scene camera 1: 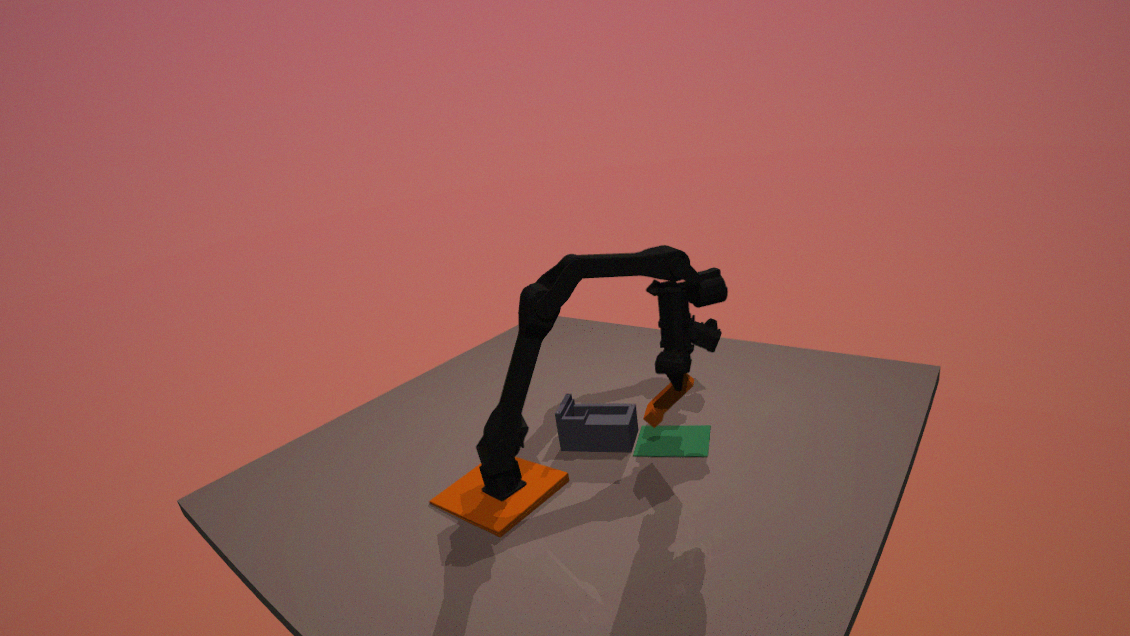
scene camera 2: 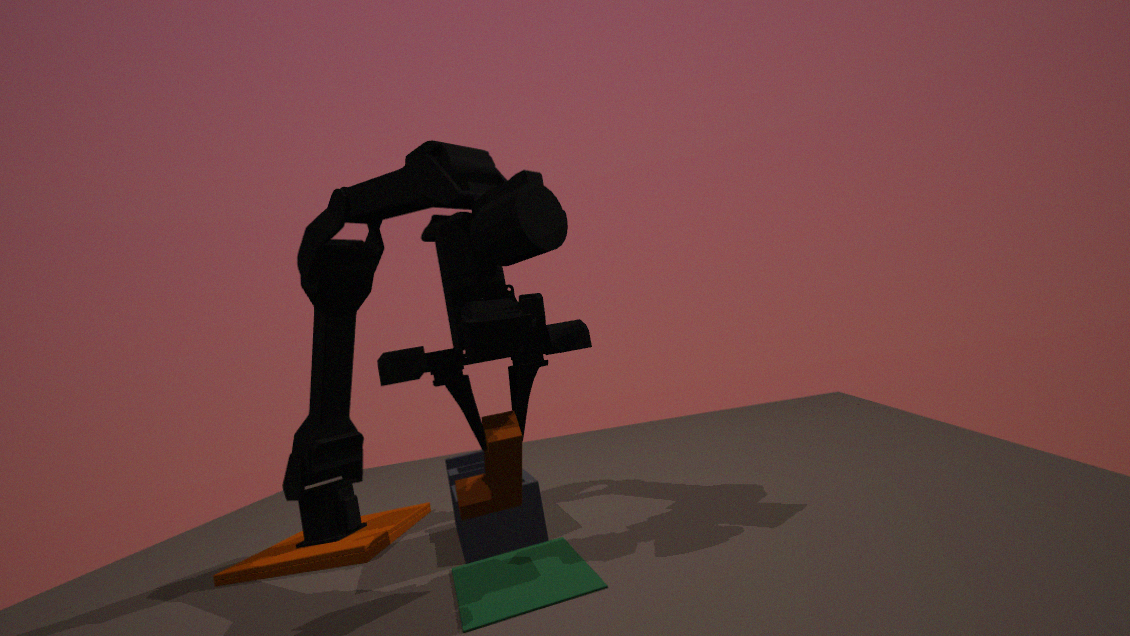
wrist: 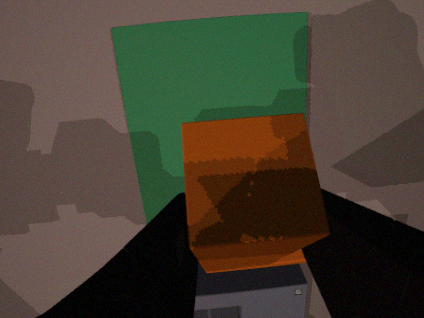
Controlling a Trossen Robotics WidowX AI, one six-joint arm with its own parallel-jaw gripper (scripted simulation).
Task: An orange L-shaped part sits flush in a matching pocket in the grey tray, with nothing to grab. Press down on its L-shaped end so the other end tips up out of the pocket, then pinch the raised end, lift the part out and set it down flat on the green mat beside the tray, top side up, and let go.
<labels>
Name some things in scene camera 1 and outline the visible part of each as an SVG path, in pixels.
My gripper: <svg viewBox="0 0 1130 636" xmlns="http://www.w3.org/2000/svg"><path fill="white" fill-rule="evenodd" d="M716 320L710 318L703 324L703 322L696 322L694 315L691 318L690 313L680 317L663 317L659 315L660 348L664 348L664 350L656 358L655 373L666 373L675 387L675 391L681 391L683 374L690 371L692 361L690 354L694 350L694 345L707 349L710 352L715 351L722 334L721 329L717 328Z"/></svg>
An orange L-shaped part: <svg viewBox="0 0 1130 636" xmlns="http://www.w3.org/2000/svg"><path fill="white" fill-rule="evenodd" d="M689 374L683 374L681 391L675 391L675 387L670 382L648 403L643 420L654 428L658 426L665 412L693 387L694 379Z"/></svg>
</labels>
